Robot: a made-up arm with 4 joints. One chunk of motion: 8 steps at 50 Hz.
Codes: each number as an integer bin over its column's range. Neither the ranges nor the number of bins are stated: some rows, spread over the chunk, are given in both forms.
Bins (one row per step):
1: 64 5 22 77
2: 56 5 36 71
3: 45 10 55 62
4: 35 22 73 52
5: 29 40 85 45
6: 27 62 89 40
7: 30 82 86 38
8: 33 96 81 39
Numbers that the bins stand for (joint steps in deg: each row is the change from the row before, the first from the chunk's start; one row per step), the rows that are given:
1: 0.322 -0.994 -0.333 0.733
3: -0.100 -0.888 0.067 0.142
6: -0.500 0.215 0.479 -0.724
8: -0.367 0.936 0.382 -0.764
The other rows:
2: 0.144 -0.994 -0.164 0.497
4: -0.322 -0.633 0.285 -0.252
5: -0.456 -0.252 0.430 -0.527
7: -0.433 0.639 0.442 -0.803

